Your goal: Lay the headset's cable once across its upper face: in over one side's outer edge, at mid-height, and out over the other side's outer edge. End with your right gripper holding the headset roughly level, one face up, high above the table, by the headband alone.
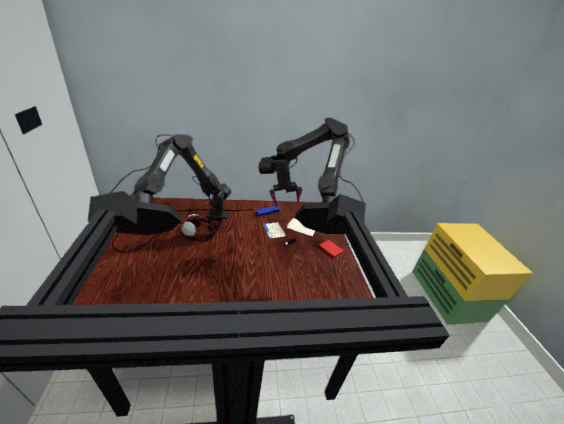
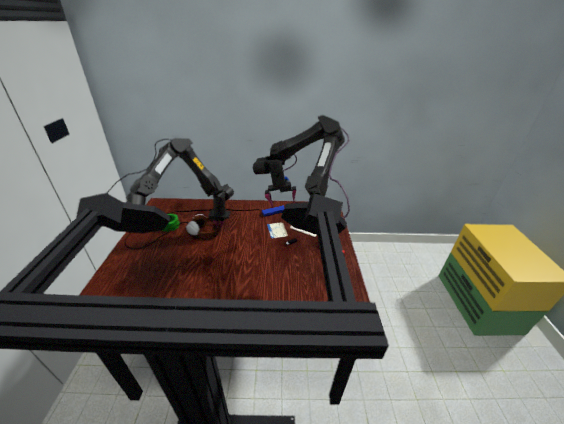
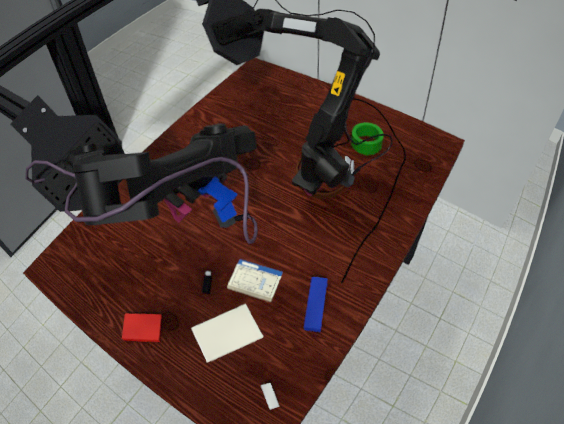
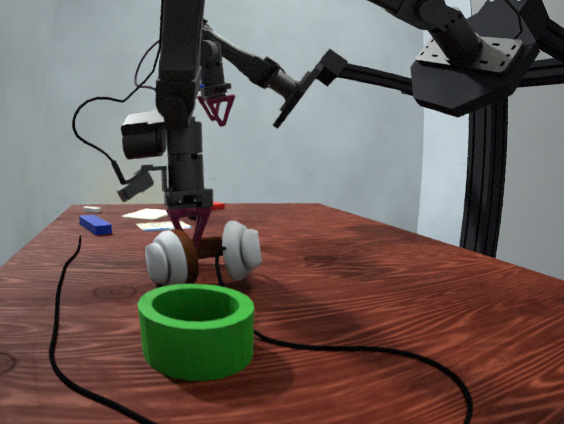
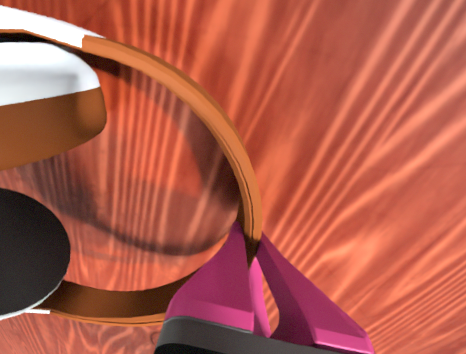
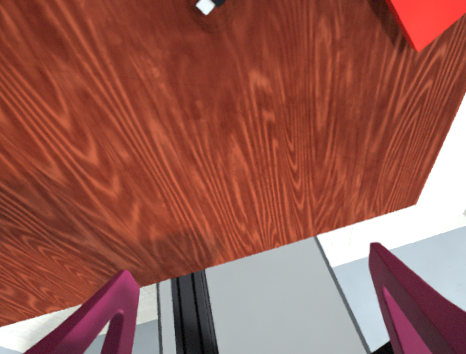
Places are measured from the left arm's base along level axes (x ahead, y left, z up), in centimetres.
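Pixels of known places: left gripper, between the fingertips: (image 1: 216,230) (image 2: 219,229) (image 3: 310,193) (image 5: 244,232); right gripper, between the fingertips: (image 1: 287,206) (image 2: 283,206) (image 3: 190,208) (image 4: 218,123) (image 6: 243,267); left arm's base, origin of its link: (image 3: 237,27) (image 4: 466,54); right arm's base, origin of its link: (image 4: 295,92).
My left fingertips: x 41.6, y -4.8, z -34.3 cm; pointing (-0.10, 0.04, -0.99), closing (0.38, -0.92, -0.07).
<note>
For each thing: its top centre in the pictures, then the offset to it from my left fingertips.
- ear cup, centre of its top: (image 4: 251,227) (image 1: 187,226) (image 2: 191,225) dy +9.6, dx -10.0, dz +6.5 cm
- green ring, centre of its top: (image 4: 194,303) (image 3: 367,133) (image 2: 168,218) dy +28.1, dx -6.5, dz +3.2 cm
- blue block, centre of its top: (image 4: 94,220) (image 3: 316,302) (image 1: 268,209) (image 2: 274,209) dy -19.5, dx +28.3, dz +0.5 cm
- patterned box, centre of its top: (image 4: 163,225) (image 3: 254,279) (image 1: 274,230) (image 2: 277,230) dy -27.6, dx +13.3, dz -1.4 cm
- cream flat piece, centre of its top: (image 3: 226,332) (image 4: 149,213) (image 1: 302,226) dy -41.6, dx +21.8, dz -1.1 cm
- black stick, centre of its top: (image 3: 206,281) dy -38.2, dx +6.8, dz -0.7 cm
- red block, centre of its top: (image 3: 141,326) (image 1: 331,247) dy -59.3, dx +8.8, dz -0.1 cm
- white piece, centre of its top: (image 3: 269,395) (image 4: 91,207) dy -42.2, dx +41.3, dz -0.4 cm
The headset has a brown headband (image 1: 205,236) (image 4: 211,247) (image 5: 220,120) and two white ear cups. One ear cup (image 1: 188,229) (image 2: 192,228) (image 4: 242,251) shows its outer side. My left gripper (image 1: 216,223) (image 3: 310,191) (image 4: 197,240) (image 5: 244,232) is shut on the headband at its curved middle. The headset seems a little above the table, its shadow set apart from it. Its black cable (image 1: 120,249) (image 3: 380,216) (image 4: 350,348) leaves one cup and curves across the table; no part shows across the headset's upper face. My right gripper (image 1: 286,201) (image 2: 282,202) (image 6: 243,267) is open and empty, high above the table.
A green ring (image 3: 367,145) (image 4: 196,345) stands near the headset. A blue block (image 1: 267,211) (image 3: 316,304), a patterned box (image 3: 255,281), a cream flat piece (image 3: 227,332), a black stick (image 3: 207,282), a red block (image 1: 331,248) (image 3: 142,327) and a white piece (image 3: 270,396) lie on the table.
</note>
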